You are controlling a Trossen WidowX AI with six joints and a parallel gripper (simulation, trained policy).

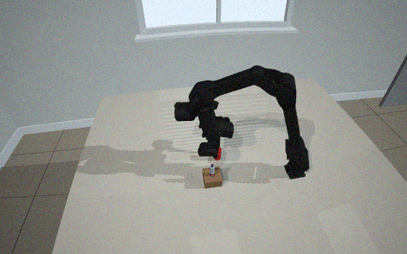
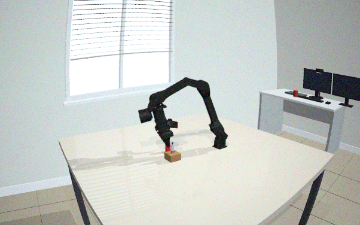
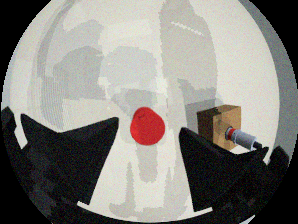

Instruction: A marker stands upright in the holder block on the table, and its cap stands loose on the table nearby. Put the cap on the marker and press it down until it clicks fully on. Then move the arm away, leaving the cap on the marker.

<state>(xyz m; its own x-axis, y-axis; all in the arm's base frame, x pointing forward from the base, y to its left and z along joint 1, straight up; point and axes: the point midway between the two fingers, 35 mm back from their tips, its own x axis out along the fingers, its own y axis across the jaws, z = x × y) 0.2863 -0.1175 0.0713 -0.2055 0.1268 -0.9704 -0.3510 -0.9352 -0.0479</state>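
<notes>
The red cap lies 10 mm below my gripper tip. Also, from my gripper tip: holder block: 100 mm to the left, 40 mm ahead, 20 mm below.
</notes>
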